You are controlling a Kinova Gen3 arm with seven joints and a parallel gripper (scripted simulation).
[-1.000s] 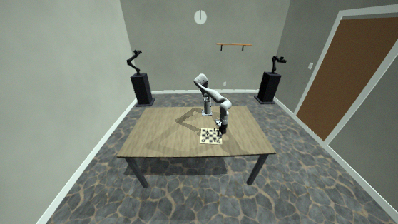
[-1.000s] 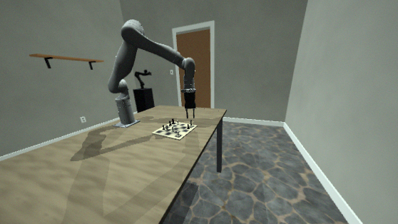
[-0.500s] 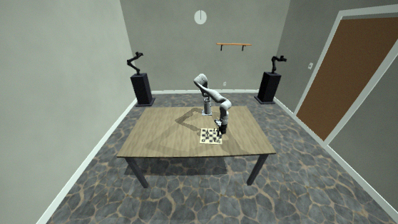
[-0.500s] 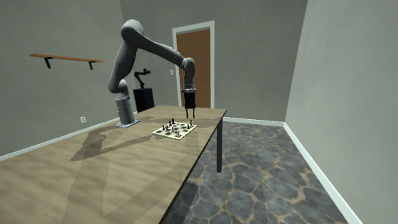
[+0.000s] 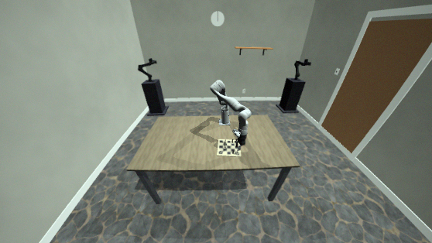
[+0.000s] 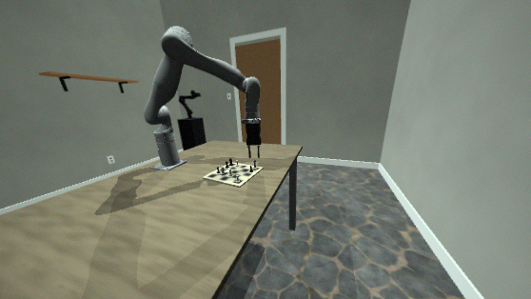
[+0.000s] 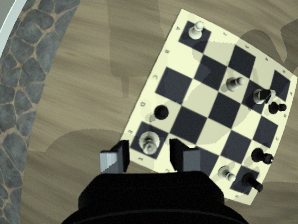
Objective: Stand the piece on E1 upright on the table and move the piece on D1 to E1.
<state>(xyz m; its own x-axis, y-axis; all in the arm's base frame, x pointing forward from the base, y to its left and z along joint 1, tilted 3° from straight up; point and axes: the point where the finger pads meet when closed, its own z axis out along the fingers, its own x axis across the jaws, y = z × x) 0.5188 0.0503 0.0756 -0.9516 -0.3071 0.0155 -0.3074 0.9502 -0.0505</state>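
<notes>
My gripper is now 6 cm above the white piece. Round my hand: chessboard: 9 cm behind, 7 cm to the right, 8 cm below.
</notes>
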